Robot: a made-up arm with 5 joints.
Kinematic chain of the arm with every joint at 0, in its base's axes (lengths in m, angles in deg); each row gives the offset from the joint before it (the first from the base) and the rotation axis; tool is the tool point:
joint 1: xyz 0 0 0.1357 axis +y
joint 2: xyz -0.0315 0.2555 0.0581 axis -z
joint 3: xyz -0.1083 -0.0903 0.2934 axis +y
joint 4: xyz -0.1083 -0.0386 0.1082 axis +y
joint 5: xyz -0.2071 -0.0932 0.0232 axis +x
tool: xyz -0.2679 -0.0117 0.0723
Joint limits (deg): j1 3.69..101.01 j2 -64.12..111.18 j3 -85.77..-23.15 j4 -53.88..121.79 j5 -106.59..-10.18
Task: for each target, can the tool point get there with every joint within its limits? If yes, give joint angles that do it. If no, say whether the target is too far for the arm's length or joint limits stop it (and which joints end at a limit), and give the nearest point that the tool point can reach.
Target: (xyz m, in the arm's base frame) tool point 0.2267 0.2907 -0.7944
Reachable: no: joint limits stop it (at a limit: joint 2, joint 3, joint 4, joint 5) | nearest point 0.0564 0.2269 -0.0959 | short by 0.722 m
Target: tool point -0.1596 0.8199 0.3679
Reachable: yes | joints 58.32 80.58 -55.85 4.98 -77.15
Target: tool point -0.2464 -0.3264 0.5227
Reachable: yes | joints 42.08 -41.98 -58.06 27.05 -70.57
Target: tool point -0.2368 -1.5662 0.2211
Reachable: no: too far | nearest point -0.1384 -0.5037 0.3876 | short by 1.080 m
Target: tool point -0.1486 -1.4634 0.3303
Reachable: no: too far | nearest point -0.1384 -0.5086 0.4259 | short by 0.960 m
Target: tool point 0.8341 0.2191 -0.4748
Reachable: no: joint limits stop it (at a limit: joint 1, joint 2, joint 3, joint 4, joint 5) | nearest point 0.8227 0.0838 -0.1575 | short by 0.345 m
